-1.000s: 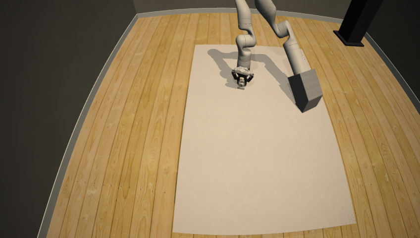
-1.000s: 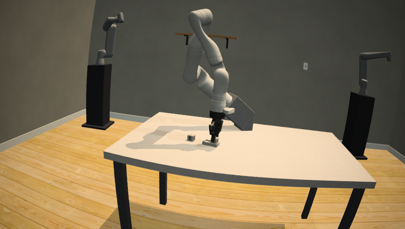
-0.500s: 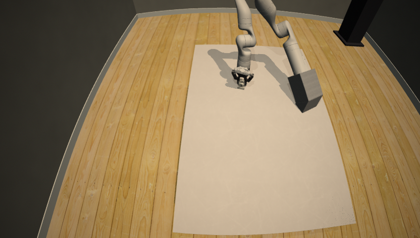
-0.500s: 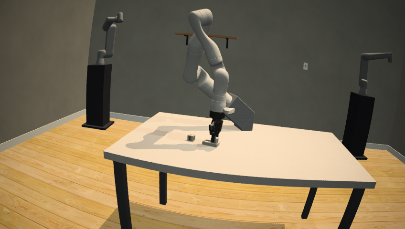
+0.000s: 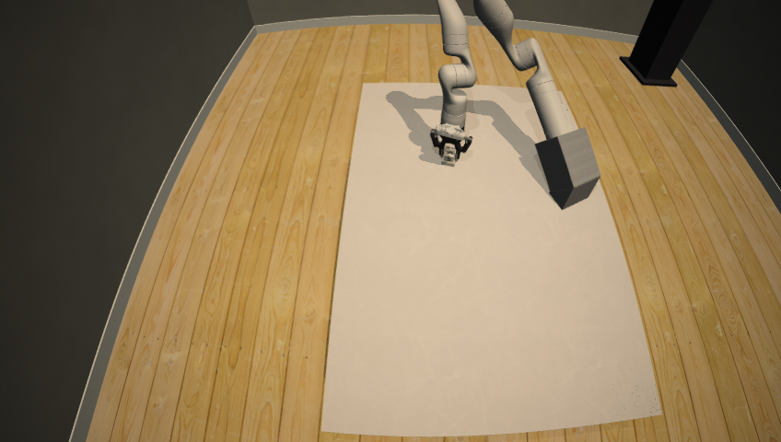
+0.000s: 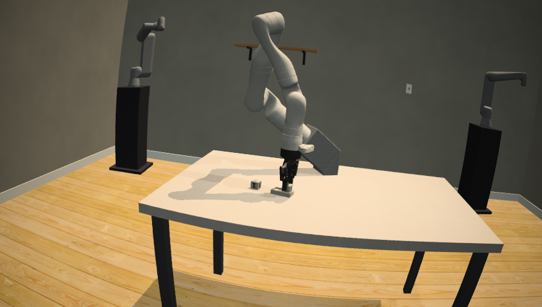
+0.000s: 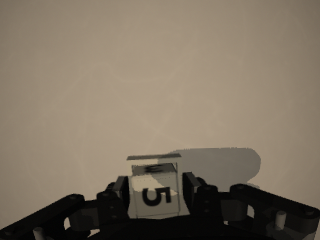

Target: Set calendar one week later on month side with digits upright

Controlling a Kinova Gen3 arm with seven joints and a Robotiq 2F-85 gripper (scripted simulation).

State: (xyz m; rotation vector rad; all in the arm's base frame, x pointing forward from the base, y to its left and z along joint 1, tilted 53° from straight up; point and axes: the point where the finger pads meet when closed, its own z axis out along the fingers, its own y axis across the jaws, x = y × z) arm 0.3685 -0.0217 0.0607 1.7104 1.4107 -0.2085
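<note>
My gripper is now 1 cm past the white calendar tray, 2 cm to the left of it and 3 cm above it. Round my hand: white digit cube (5 cm behind, 12 cm to the right, 2 cm below).
</note>
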